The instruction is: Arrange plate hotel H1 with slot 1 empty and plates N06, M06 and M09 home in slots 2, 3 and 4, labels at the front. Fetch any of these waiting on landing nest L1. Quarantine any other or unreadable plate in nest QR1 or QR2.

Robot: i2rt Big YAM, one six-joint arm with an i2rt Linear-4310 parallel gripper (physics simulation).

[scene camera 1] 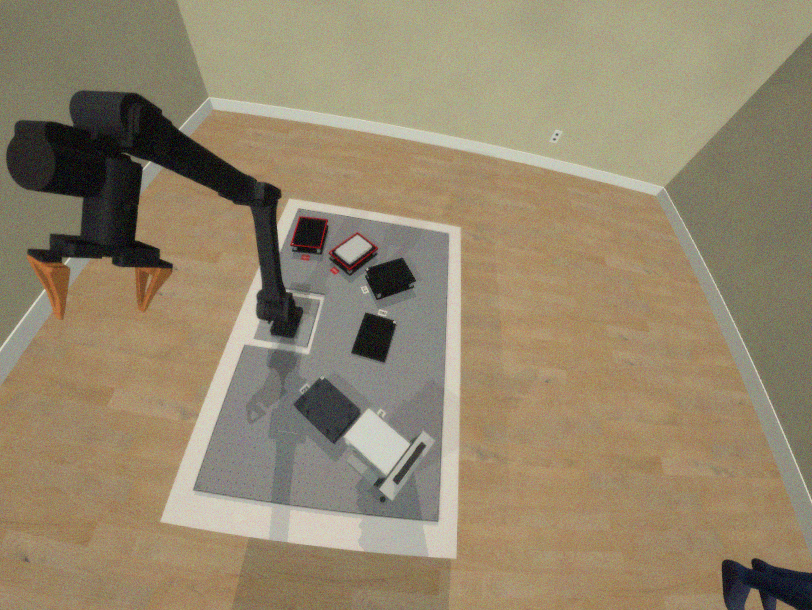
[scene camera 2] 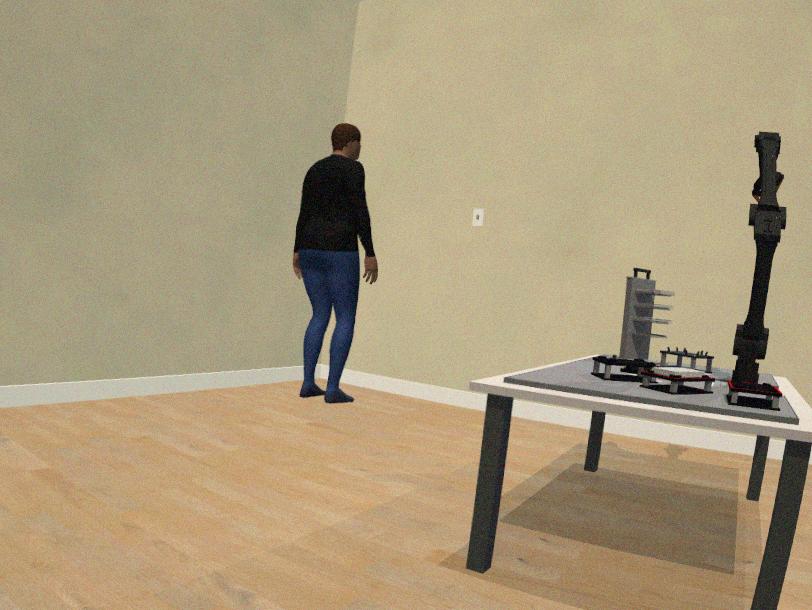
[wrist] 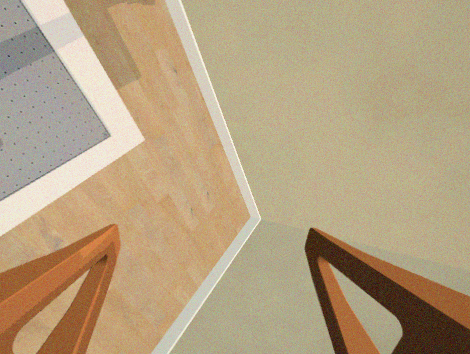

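Where they show: gripper, fingertip midpoint: [scene camera 1: 104, 314] [wrist: 217, 236]; arm's base, link origin: [scene camera 1: 287, 321].
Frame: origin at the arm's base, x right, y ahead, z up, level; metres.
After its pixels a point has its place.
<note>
The plate hotel [scene camera 1: 377, 441] [scene camera 2: 638, 321] @(y 0.450, x 0.389, z 0.161 m) stands at the table's near end in scene camera 1. Scene camera 2 shows several thin shelves on its upright; I make out no plate on them. A white plate [scene camera 1: 354, 248] @(y 0.164, x -0.344, z 0.061 m) [scene camera 2: 680, 372] @(y 0.148, x -0.404, z 0.059 m) lies on one red-edged nest [scene camera 1: 340, 264] @(y 0.120, x -0.289, z 0.011 m). The other red-edged nest [scene camera 1: 309, 232] @(y -0.039, x -0.392, z 0.046 m) [scene camera 2: 754, 387] @(y -0.041, x -0.410, z 0.046 m), with a black top, shows no plate. Two black nests [scene camera 1: 390, 277] @(y 0.331, x -0.243, z 0.057 m) [scene camera 1: 374, 336] @(y 0.319, x -0.004, z 0.019 m) and a dark grey station [scene camera 1: 326, 409] @(y 0.229, x 0.283, z 0.066 m) show no plate. Labels are too small to read. My gripper [scene camera 1: 101, 314] @(y -0.024, x 0.329, z 0.637 m) [wrist: 217, 236] @(y -0.024, x 0.329, z 0.637 m) is open and empty, high up and away from all nests.
The arm's base [scene camera 1: 285, 321] stands in a cut-out at the edge of the grey mat [scene camera 1: 242, 453] @(y 0.015, x 0.447, z 0.006 m). The white table [scene camera 1: 180, 502] @(y -0.110, x 0.605, z -0.006 m) [scene camera 2: 557, 396] @(y 0.382, x -0.654, z -0.008 m) has a rim around the mat. A person [scene camera 2: 331, 216] stands on the floor away from the table. A room corner shows in the wrist view.
</note>
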